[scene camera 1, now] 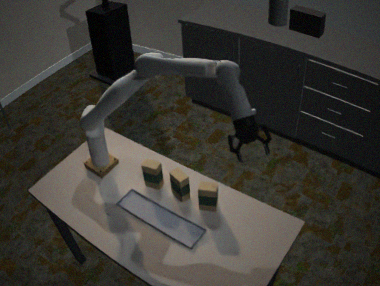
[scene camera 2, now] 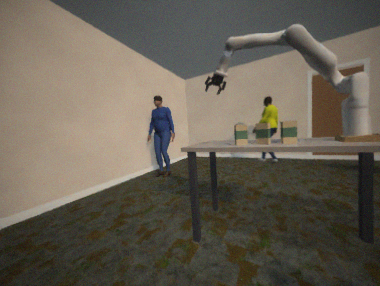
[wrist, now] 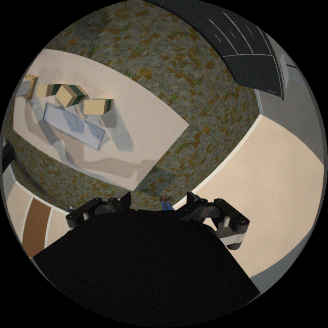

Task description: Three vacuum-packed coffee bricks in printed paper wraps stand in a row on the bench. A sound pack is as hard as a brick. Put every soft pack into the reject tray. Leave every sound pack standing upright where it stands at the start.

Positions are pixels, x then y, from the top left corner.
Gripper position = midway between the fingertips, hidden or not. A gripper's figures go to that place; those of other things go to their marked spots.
Scene:
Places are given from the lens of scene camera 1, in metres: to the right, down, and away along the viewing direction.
gripper (scene camera 1: pixel 254 159): 0.22, 0.06, 1.22
reject tray (scene camera 1: pixel 168 222): -0.09, 0.34, 1.51

